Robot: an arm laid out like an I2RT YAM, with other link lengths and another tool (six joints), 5 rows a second.
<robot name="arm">
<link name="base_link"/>
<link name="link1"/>
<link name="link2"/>
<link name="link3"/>
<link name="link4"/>
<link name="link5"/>
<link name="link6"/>
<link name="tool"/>
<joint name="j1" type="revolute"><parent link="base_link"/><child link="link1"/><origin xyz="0 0 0.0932"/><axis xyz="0 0 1"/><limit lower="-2.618" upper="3.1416"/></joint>
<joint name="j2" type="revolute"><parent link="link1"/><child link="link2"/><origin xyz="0.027 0.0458 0.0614" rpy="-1.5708 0 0"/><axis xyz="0 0 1"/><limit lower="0" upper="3.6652"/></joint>
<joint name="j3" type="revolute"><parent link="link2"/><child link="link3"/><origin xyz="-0.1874 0 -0.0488" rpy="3.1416 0 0"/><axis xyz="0 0 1"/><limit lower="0" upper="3.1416"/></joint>
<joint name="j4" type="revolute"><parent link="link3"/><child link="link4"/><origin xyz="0.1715 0.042 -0.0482"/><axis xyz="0 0 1"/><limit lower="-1.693" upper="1.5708"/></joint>
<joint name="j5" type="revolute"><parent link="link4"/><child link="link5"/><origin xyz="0.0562 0.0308 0.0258" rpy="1.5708 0 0"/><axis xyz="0 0 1"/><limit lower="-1.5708" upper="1.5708"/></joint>
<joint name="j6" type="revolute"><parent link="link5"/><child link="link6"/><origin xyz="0.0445 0 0.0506" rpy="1.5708 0 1.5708"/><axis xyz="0 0 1"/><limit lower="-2.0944" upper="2.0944"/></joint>
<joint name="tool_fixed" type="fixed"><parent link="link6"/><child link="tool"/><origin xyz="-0.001 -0.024 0.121" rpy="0 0.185 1.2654"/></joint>
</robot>
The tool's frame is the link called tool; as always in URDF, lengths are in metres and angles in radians.
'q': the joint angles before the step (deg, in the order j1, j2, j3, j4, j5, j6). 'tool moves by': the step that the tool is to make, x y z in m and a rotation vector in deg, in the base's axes. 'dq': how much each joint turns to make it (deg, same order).
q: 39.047, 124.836, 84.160, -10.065, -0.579, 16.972
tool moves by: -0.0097, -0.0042, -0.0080, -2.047, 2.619, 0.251
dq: 0.409, 0.003, 0.009, -3.327, 0.039, 0.169
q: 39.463, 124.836, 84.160, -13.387, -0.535, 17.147
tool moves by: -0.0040, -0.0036, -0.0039, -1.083, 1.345, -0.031
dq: -0.040, 0.003, 0.014, -1.738, -0.020, 0.003
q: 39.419, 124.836, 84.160, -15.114, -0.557, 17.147
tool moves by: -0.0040, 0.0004, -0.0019, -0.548, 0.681, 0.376
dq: 0.393, 0.013, 0.031, -0.892, -0.001, 0.021
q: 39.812, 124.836, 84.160, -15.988, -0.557, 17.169
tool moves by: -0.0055, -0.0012, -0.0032, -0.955, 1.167, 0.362
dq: 0.355, -0.010, -0.009, -1.509, -0.019, 0.004
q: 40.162, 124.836, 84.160, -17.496, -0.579, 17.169
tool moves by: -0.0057, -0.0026, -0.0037, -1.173, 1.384, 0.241
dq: 0.238, 0.000, 0.000, -1.815, -0.001, -0.003
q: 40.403, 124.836, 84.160, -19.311, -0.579, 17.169
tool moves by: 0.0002, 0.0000, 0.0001, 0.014, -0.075, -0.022
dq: -0.001, -0.013, -0.035, 0.088, 0.044, 0.000
